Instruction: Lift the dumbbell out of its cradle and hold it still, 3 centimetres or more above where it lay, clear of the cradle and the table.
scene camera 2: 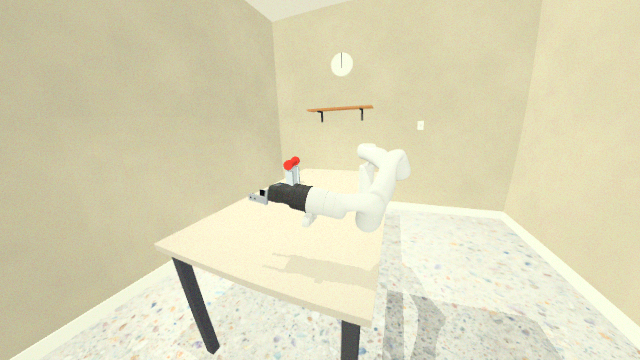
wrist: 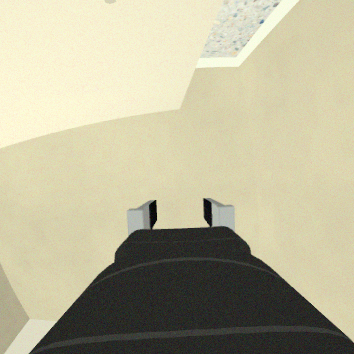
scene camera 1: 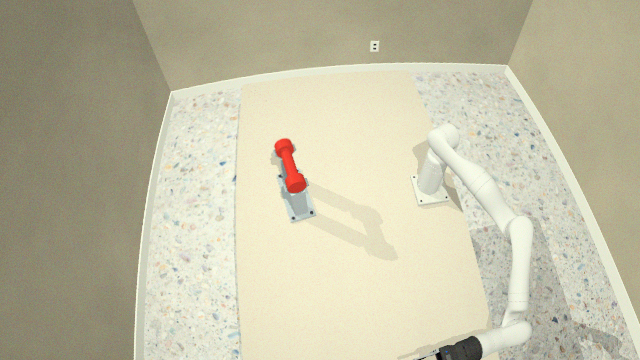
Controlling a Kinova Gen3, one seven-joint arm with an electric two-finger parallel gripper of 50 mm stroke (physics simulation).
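Frame: origin at the arm's base, x ahead, y left, z up, level; centimetres.
Where they show: gripper, fingertip midpoint: (scene camera 2: 254, 194) (wrist: 179, 208); arm's base, link origin: (scene camera 1: 427, 185).
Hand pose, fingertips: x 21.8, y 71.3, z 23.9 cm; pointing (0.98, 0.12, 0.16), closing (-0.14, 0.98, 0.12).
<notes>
Each offset is from my fingertips to the centre of the thing. "*": to the spot under its first point. Level surfaces: height alone.
The red dumbbell @[dx +31.8, dy -72.6, dz -4.7 cm] (scene camera 1: 289, 164) (scene camera 2: 291, 163) lies across the tops of its pale grey-blue cradle @[* dx +29.4, dy -63.6, dz -16.9 cm] (scene camera 1: 300, 204) (scene camera 2: 292, 177), which stands on the table @[dz -25.2 cm] (scene camera 1: 350, 300) (scene camera 2: 240, 240). In scene camera 1 the dumbbell is left of the arm's base. My gripper (scene camera 1: 419, 358) (scene camera 2: 255, 195) (wrist: 179, 208) is open, with nothing between its fingers. It is far from the dumbbell, at the bottom edge of scene camera 1, and is raised above the table in scene camera 2. The dumbbell and cradle do not show in the wrist view.
The arm's white base (scene camera 1: 430, 175) stands at the table's right side in scene camera 1. The arm's links reach out past that table edge. Walls surround the table, and a wooden shelf (scene camera 2: 340, 108) and a clock (scene camera 2: 342, 64) are on the far wall in scene camera 2.
</notes>
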